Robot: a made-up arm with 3 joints. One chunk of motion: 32 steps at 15 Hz.
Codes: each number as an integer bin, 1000 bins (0 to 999) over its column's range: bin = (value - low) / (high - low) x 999, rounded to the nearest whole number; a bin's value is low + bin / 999 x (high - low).
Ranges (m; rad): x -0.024..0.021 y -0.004..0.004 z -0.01..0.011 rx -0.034..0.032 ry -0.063..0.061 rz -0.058..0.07
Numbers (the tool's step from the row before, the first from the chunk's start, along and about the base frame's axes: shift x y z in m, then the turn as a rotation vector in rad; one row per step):
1: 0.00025 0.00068 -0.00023 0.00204 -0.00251 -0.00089
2: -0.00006 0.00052 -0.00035 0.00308 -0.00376 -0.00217
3: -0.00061 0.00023 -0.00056 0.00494 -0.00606 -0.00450
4: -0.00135 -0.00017 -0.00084 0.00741 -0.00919 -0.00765
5: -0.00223 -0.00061 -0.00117 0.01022 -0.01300 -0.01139
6: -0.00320 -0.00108 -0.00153 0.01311 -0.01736 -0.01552
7: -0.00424 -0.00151 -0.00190 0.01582 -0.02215 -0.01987
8: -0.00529 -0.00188 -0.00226 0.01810 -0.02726 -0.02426
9: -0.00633 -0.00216 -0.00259 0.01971 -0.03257 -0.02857
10: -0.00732 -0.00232 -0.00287 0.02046 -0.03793 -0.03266
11: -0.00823 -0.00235 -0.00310 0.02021 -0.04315 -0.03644
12: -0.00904 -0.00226 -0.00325 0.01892 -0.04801 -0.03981
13: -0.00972 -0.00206 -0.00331 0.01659 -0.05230 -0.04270
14: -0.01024 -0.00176 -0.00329 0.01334 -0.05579 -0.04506
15: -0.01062 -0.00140 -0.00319 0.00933 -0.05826 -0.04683
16: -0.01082 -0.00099 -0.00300 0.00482 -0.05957 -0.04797
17: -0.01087 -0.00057 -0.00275 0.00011 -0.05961 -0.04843
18: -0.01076 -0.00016 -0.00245 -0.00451 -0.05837 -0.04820
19: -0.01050 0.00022 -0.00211 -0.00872 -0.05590 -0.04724
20: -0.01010 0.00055 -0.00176 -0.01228 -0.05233 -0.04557
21: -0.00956 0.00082 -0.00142 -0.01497 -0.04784 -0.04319
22: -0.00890 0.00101 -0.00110 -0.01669 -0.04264 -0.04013
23: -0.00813 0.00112 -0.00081 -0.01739 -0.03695 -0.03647
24: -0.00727 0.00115 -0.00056 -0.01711 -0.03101 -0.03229
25: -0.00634 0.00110 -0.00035 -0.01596 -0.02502 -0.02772
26: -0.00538 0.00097 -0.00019 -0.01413 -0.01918 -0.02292
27: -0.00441 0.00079 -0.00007 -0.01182 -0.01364 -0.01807
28: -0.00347 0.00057 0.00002 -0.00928 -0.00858 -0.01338
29: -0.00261 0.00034 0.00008 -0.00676 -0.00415 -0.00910
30: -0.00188 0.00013 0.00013 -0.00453 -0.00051 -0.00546
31: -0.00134 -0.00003 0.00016 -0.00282 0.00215 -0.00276
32: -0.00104 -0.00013 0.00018 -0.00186 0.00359 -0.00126
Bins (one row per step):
1: 538 584 465 546 487 446
2: 531 564 459 561 477 436
3: 519 528 449 589 459 418
4: 503 478 436 627 434 393
5: 483 423 420 669 403 364
6: 462 365 403 713 368 332
7: 439 311 385 754 329 298
8: 415 265 368 789 288 263
9: 392 230 353 813 245 230
10: 370 210 339 824 202 198
11: 350 206 328 821 160 168
12: 332 217 321 801 121 142
13: 317 242 318 766 86 119
14: 305 280 319 717 58 101
15: 297 325 324 656 38 87
16: 293 376 333 588 28 78
17: 291 428 345 516 27 75
18: 294 480 359 446 37 76
19: 300 527 375 383 57 84
20: 309 568 392 329 86 97
21: 321 602 408 288 122 116
22: 335 626 423 262 164 139
23: 352 639 437 251 210 168
24: 371 643 449 256 258 201
25: 392 637 459 273 306 236
26: 413 621 467 301 353 274
27: 435 598 472 336 398 312
28: 456 571 477 374 438 348
29: 475 542 480 412 474 382
30: 491 516 482 446 503 410
31: 503 496 483 472 525 431
32: 510 483 484 486 536 443

